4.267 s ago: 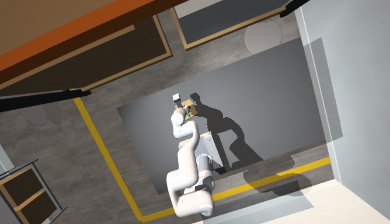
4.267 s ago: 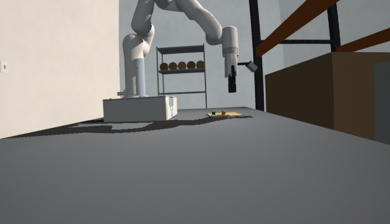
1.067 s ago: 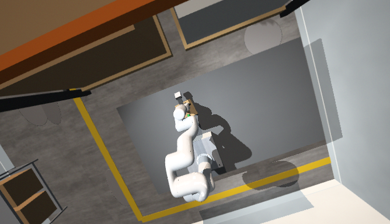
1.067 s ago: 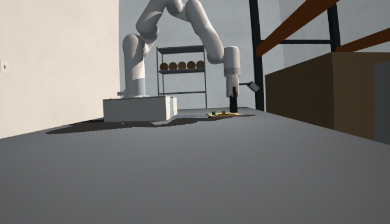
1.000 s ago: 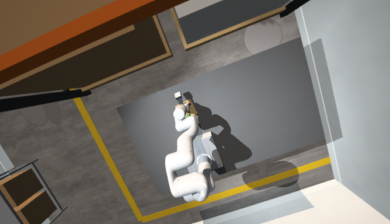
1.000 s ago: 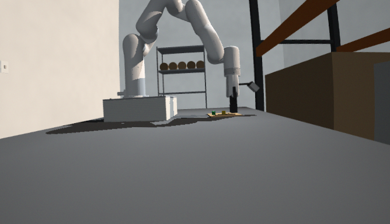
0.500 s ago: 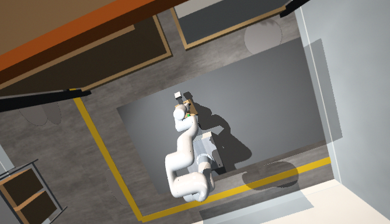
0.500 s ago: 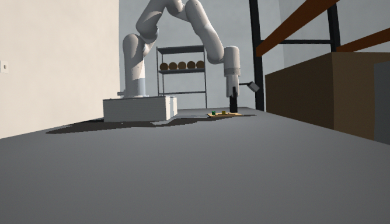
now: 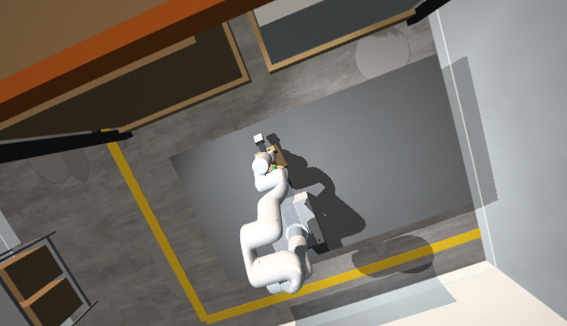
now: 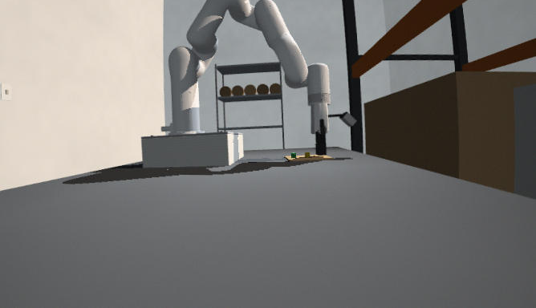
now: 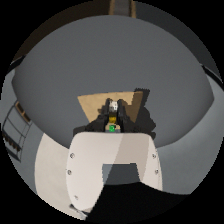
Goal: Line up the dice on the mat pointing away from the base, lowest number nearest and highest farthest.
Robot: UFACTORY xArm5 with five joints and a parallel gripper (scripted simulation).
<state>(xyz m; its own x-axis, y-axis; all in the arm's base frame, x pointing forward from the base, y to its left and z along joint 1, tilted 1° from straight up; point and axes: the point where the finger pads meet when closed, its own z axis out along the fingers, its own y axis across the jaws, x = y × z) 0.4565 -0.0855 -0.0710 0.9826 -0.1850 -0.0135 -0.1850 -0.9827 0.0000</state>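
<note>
My gripper is now 10 mm above the white die. Round my hand: yellow die: 50 mm behind, 20 mm below, 10 mm to the left; green die: 90 mm behind, 20 mm to the left, 20 mm below; tan mat: 50 mm behind, 30 mm below, 10 mm to the left.
</note>
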